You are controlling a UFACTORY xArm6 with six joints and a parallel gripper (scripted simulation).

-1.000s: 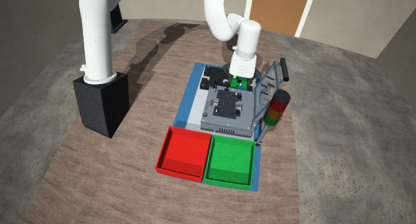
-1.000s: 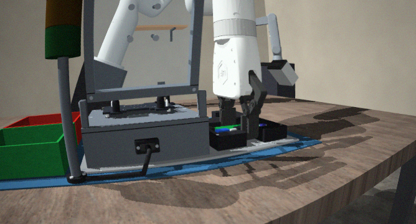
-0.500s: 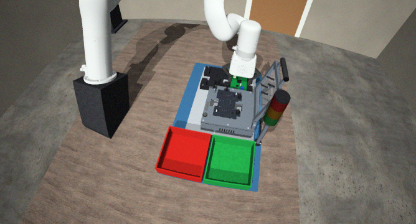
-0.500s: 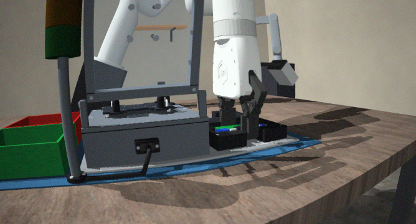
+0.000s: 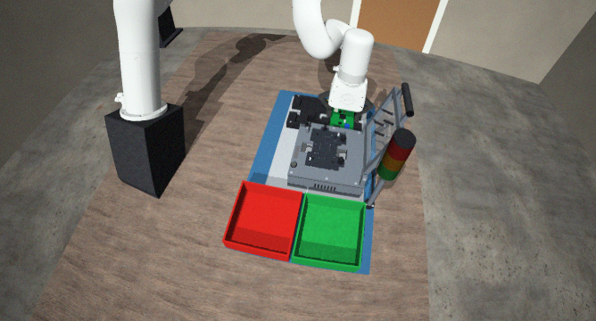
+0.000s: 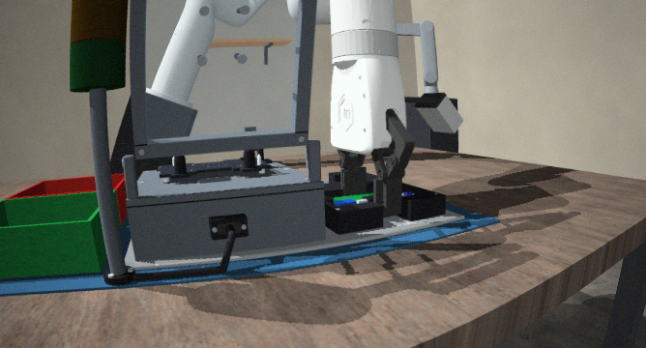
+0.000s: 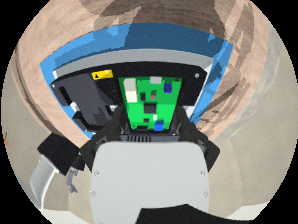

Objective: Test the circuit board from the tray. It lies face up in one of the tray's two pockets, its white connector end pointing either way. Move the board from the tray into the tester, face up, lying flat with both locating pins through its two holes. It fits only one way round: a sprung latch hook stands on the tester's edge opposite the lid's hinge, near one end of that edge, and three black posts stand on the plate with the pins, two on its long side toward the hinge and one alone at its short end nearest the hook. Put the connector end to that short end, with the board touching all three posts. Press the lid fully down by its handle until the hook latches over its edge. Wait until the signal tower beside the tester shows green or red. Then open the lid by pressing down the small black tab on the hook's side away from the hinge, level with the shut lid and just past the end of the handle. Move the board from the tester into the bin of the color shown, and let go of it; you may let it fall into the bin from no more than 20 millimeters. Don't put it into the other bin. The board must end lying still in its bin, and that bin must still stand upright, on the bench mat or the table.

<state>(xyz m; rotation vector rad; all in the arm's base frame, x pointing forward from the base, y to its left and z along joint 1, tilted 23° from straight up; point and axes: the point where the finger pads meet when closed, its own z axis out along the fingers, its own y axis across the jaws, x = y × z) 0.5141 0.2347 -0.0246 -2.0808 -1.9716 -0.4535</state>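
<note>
Right now the plate is 4 cm behind my hand, 16 cm to the right of it and 5 cm above it. Round my hand: clear lid 8 cm ahead, 17 cm to the right, 16 cm above; then green bin 1 cm behind, 37 cm to the right, 1 cm below; then green circuit board right at my hand.
</note>
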